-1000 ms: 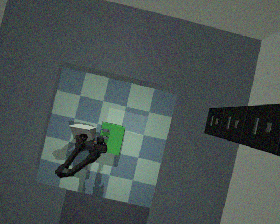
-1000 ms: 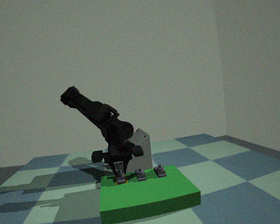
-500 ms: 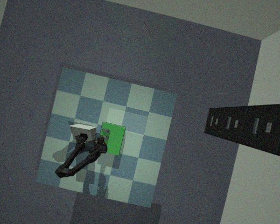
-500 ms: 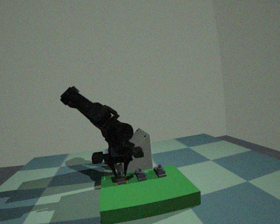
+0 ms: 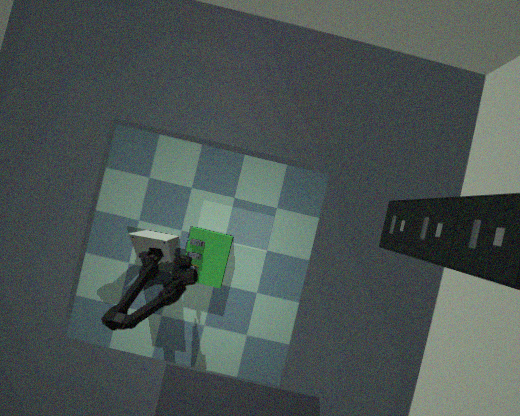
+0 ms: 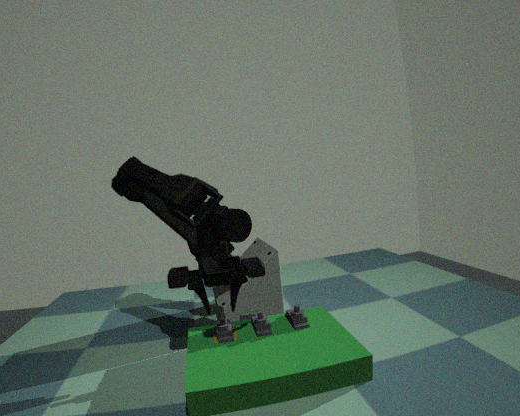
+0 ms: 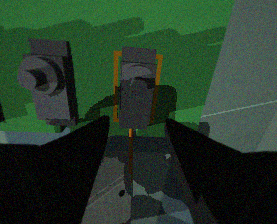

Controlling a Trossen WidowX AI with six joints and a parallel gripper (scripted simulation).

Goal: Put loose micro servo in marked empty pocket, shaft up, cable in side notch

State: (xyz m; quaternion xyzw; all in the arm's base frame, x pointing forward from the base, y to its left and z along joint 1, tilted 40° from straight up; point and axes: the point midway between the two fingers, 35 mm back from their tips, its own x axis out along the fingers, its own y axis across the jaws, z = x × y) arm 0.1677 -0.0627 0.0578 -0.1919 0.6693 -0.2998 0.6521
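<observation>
Now: gripper tip 130 mm short of the green deck, 60 mm to the right of it and 60 mm above it.
</observation>
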